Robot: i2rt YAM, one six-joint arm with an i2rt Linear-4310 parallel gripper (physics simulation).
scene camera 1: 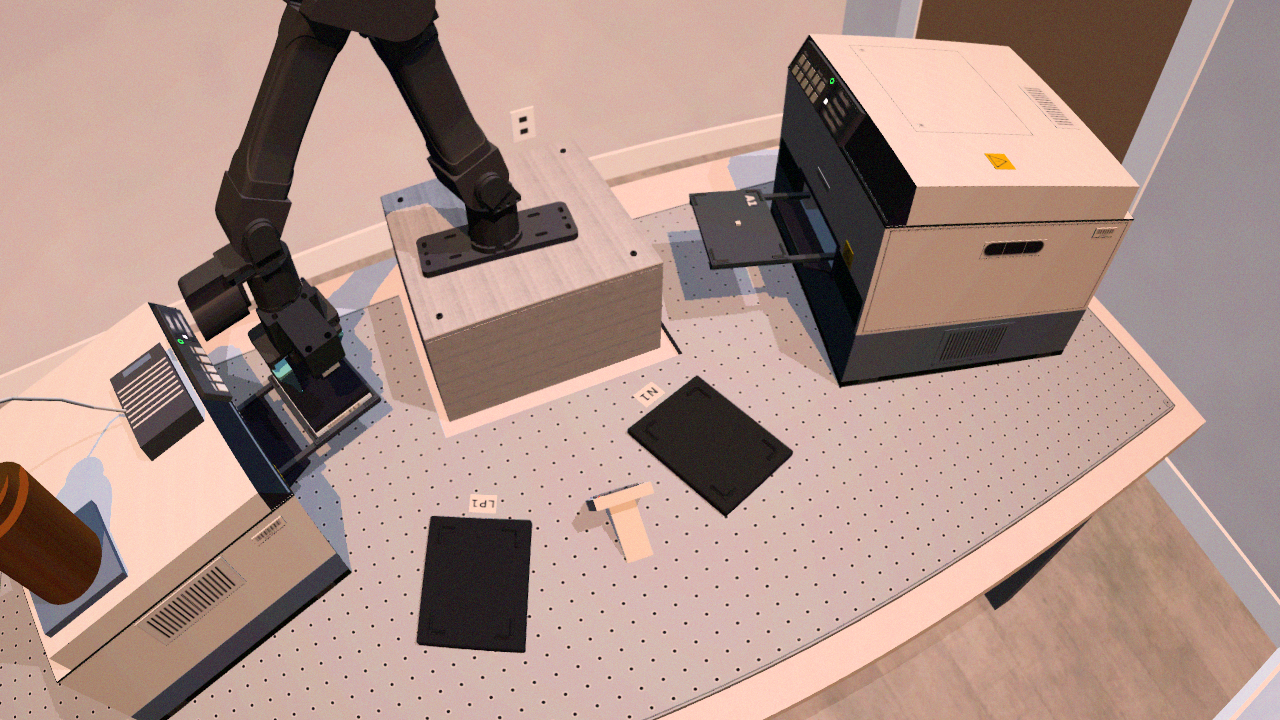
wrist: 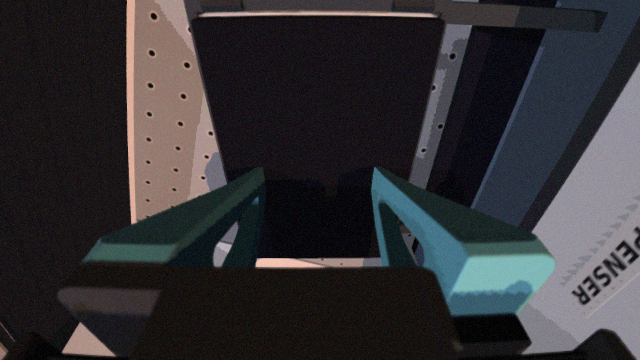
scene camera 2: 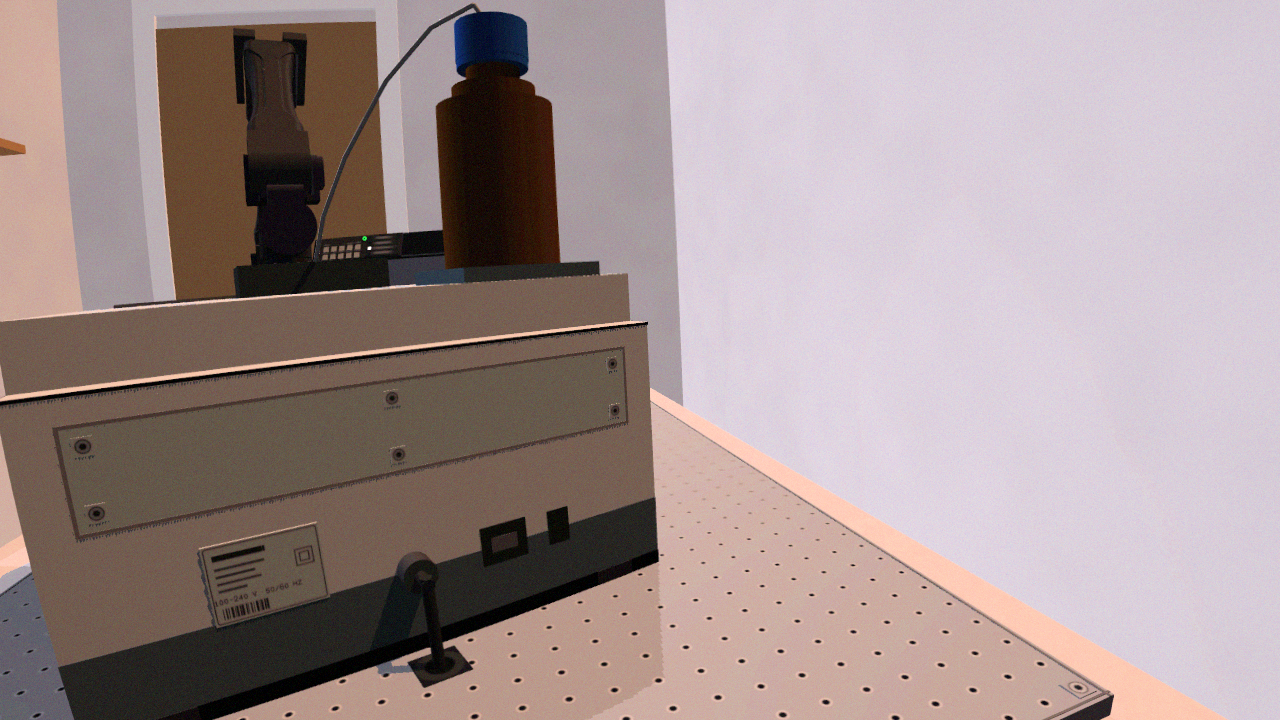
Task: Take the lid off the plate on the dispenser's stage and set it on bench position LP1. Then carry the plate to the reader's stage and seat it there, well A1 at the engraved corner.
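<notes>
The plate's pale edge shows below the dark lid, on the dispenser's stage. My gripper is part-way open over the lid. In the wrist view both teal fingertips overlap the lid's top inside its long edges, so their gap looks narrower than the lid. Whether the tips touch it I cannot tell. The LP1 pad is bare. The reader's stage is out and bare, its A1 mark at a back corner. Scene camera 2 does not show the plate.
The dispenser carries an amber bottle with a tube. The arm's wooden pedestal stands between dispenser and reader. The N1 pad and a small beige T-shaped stand are on the bench.
</notes>
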